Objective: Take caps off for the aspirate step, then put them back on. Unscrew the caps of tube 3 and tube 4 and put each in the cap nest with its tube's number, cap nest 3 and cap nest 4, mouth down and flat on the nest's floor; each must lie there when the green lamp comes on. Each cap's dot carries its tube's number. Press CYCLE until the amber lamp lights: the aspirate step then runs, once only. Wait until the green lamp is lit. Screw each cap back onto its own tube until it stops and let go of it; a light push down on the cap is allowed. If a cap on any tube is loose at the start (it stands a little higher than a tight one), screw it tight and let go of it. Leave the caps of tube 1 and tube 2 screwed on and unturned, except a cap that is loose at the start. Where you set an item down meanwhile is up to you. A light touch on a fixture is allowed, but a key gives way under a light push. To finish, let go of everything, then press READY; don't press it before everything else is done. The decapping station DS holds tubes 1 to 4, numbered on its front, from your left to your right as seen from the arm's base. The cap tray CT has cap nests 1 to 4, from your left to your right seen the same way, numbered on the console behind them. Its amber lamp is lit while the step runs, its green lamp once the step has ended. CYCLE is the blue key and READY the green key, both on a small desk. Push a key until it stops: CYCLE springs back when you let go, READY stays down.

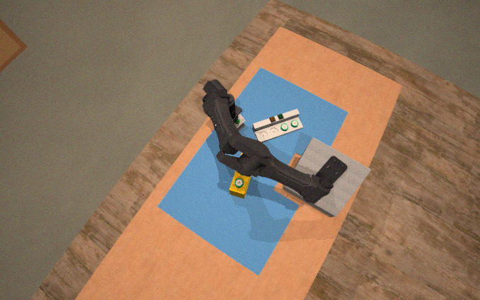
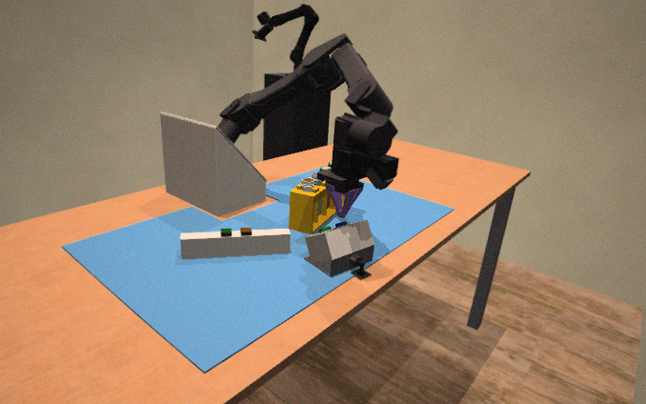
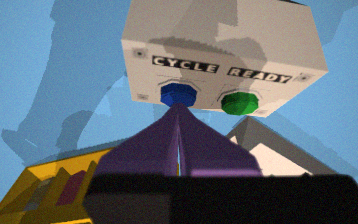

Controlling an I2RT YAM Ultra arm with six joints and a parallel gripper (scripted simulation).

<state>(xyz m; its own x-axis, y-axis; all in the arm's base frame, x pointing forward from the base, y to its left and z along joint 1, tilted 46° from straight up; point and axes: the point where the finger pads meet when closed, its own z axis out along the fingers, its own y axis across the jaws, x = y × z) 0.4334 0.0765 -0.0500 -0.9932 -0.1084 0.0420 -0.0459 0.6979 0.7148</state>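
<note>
Right now my hand is 20 mm above the blue key. Round my hand: green key: 40 mm to the right, 20 mm below; then cap 3: 180 mm behind, 170 mm to the right, 80 mm below; then cap 2: 170 mm behind, 130 mm to the left, 20 mm above.
</note>
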